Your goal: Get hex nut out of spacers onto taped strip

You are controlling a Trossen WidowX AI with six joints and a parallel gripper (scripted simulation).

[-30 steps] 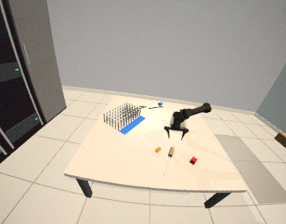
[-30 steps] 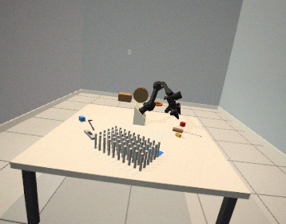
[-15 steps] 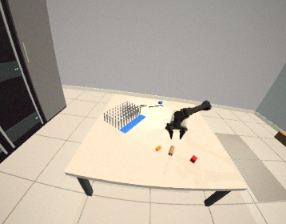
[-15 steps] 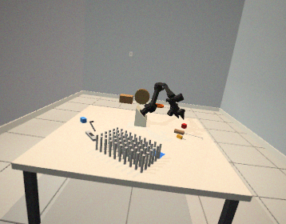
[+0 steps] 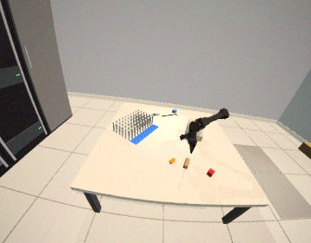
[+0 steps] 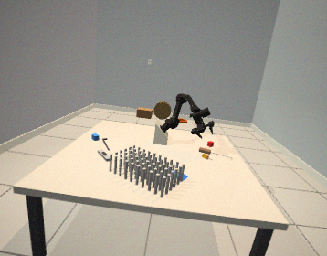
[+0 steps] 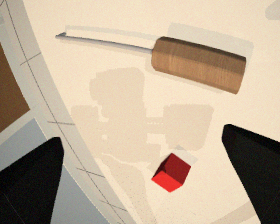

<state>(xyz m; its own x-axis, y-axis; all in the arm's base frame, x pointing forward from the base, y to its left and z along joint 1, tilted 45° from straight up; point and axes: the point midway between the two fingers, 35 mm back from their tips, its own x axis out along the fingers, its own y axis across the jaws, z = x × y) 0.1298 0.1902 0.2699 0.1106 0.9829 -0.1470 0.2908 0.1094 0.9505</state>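
Right now my gripper tip is 12 cm short of the orange-handled tool, 12 cm above it and 1 cm to the left of it. The rest, counted from my gripper tip: flat grey tool (74 cm to the right, 23 cm ahead, 12 cm below); then blue taped strip (36 cm to the right, 32 cm ahead, 14 cm below); then red cube (17 cm behind, 12 cm below, 9 cm to the left).
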